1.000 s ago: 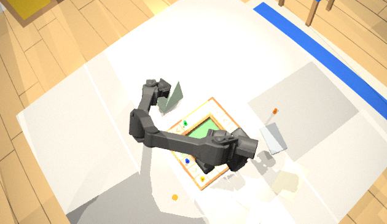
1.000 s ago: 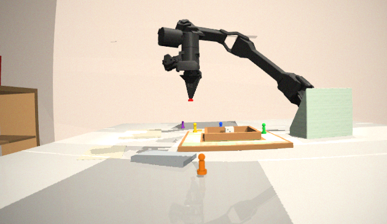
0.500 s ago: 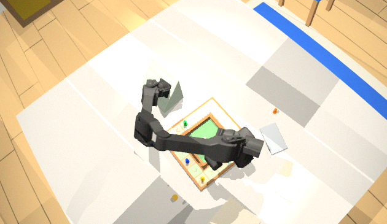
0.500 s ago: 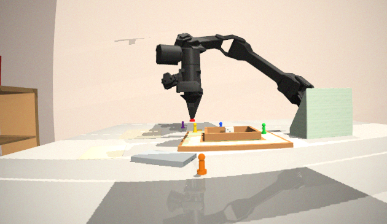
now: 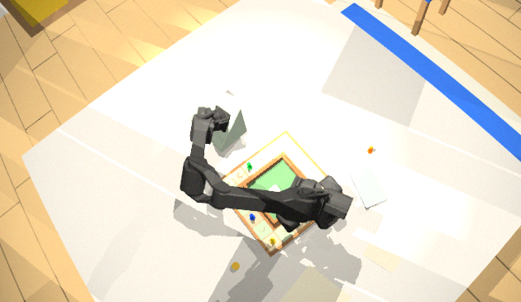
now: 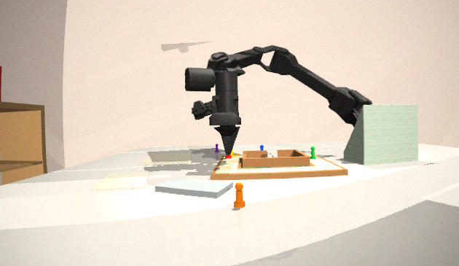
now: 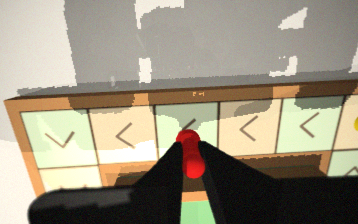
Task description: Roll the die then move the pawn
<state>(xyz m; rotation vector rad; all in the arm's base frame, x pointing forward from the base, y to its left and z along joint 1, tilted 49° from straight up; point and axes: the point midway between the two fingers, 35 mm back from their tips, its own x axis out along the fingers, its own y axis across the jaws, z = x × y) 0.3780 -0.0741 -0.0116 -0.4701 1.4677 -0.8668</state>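
The red pawn is 10 mm above my gripper tip. From my gripper tip the other things lie so: white die 120 mm behind, 20 mm to the right, 10 mm below; green-floored tray 120 mm behind, 30 mm below; yellow pawn 30 mm behind, 130 mm to the right, 10 mm below.
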